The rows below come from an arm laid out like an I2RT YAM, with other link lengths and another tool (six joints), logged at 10 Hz.
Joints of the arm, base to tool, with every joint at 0 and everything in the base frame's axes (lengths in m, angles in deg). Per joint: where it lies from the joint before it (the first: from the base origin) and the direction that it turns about. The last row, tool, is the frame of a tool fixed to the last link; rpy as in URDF.
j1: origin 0 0 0.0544 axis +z
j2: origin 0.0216 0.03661 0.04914 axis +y
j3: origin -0.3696 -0.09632 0 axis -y
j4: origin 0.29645 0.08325 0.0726 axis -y
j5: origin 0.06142 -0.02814 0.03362 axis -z
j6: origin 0.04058 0 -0.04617 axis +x
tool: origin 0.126 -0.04 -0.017 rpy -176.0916 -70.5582 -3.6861
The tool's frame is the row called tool.
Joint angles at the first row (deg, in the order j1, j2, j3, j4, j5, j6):
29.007 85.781 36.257 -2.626 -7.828 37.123
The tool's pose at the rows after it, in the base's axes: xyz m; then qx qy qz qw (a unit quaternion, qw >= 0):
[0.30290, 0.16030, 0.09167, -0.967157, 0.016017, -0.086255, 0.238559]
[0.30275, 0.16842, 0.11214, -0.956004, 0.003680, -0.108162, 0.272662]
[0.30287, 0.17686, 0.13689, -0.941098, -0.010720, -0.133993, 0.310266]
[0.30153, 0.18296, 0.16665, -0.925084, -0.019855, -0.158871, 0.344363]
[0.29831, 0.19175, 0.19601, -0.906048, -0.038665, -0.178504, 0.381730]
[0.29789, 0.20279, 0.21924, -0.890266, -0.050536, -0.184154, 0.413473]
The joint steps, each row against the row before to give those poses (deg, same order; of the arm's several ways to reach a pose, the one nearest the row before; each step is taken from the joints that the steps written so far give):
-0.073 -1.787 0.122 -0.522 0.947 -0.208
0.070 -3.330 -0.152 1.375 -2.178 0.577
-0.025 -3.575 0.055 1.674 -2.397 0.710
-0.009 -3.865 0.887 0.330 -1.792 1.241
0.038 -3.252 0.979 0.855 -2.891 0.965
0.205 -1.140 1.798 0.525 -2.605 1.681

